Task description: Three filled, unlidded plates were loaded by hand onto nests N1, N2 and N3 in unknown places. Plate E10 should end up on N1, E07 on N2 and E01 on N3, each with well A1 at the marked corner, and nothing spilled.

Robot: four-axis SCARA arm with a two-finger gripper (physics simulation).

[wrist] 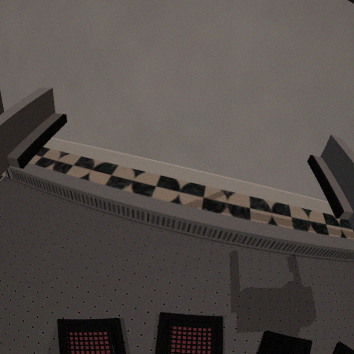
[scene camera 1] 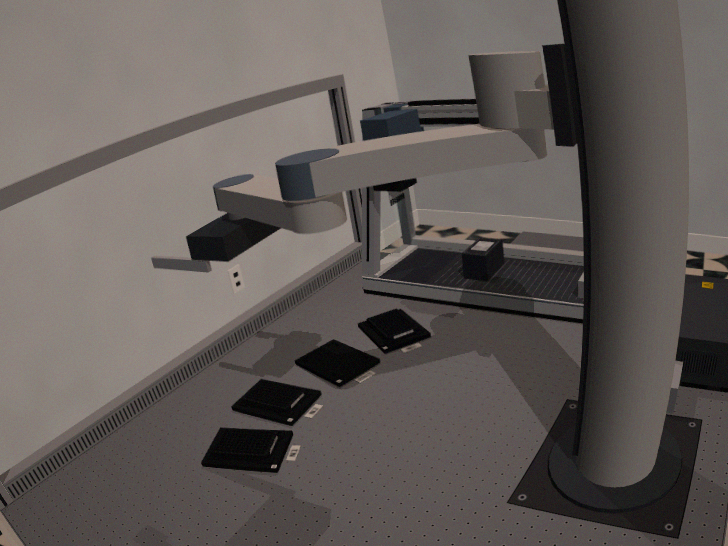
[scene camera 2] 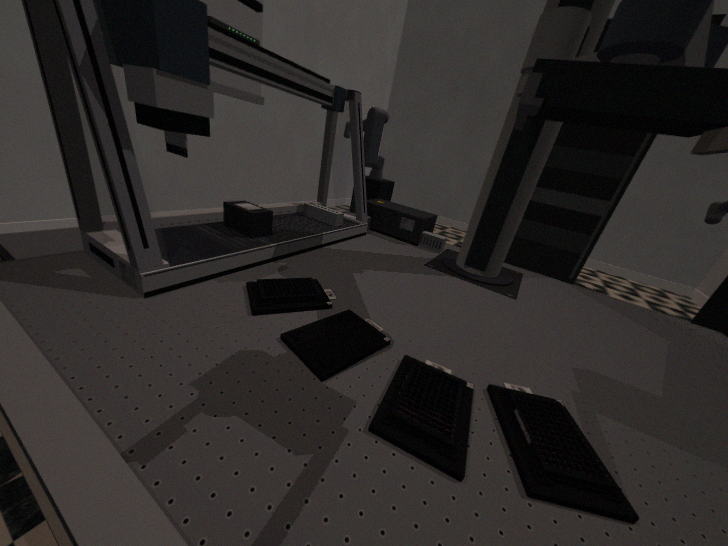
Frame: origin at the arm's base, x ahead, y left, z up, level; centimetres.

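Seen in the pictures: gripper, fingertip midpoint: (wrist: 192, 118) (scene camera 1: 184, 243) (scene camera 2: 670, 101); arm's base, origin of the base link: (scene camera 1: 614, 465) (scene camera 2: 474, 272).
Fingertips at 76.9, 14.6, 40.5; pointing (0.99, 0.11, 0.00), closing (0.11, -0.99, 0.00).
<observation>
Pixels of each thing's top centre, then the offset from my fingertips to it, as dx, dy, dz. "*": a spot on its surface instead.
- dark plate, middle of its top: (scene camera 2: 553, 430) (scene camera 1: 243, 441) -11.2, +8.2, -36.6
- second plate, middle of its top: (scene camera 2: 430, 395) (scene camera 1: 273, 393) -5.0, -7.6, -36.6
- third plate, middle of its top: (scene camera 2: 289, 287) (scene camera 1: 392, 322) -12.1, -43.1, -36.6
- flat black OUT nest, middle of its top: (scene camera 2: 338, 334) (scene camera 1: 335, 357) -7.6, -26.1, -37.5
- black box, surface spot: (scene camera 1: 482, 260) * -26.4, -66.1, -28.7
My gripper (scene camera 1: 205, 243) (scene camera 2: 617, 105) (wrist: 192, 118) is open and empty, high above the table near the wall; its fingers stand wide apart in the wrist view. A dark plate (scene camera 1: 246, 440) (scene camera 2: 555, 437) (wrist: 90, 342) sits on the nest at the near end, N1. A second plate (scene camera 1: 273, 393) (scene camera 2: 428, 396) (wrist: 191, 340) sits on the adjacent nest, N2. Both show red wells in the wrist view. A third plate (scene camera 1: 392, 323) (scene camera 2: 288, 286) sits on the far nest, N3. Plate names and A1 corners are not readable.
The flat black OUT nest (scene camera 1: 337, 361) (scene camera 2: 335, 342) (wrist: 286, 343) bears no plate and lies between N2 and N3. A gantry frame (scene camera 1: 470, 296) (scene camera 2: 235, 262) with a black box (scene camera 1: 482, 260) (scene camera 2: 248, 218) stands behind. The arm's column (scene camera 1: 635, 235) (scene camera 2: 505, 193) rises from the table.
</observation>
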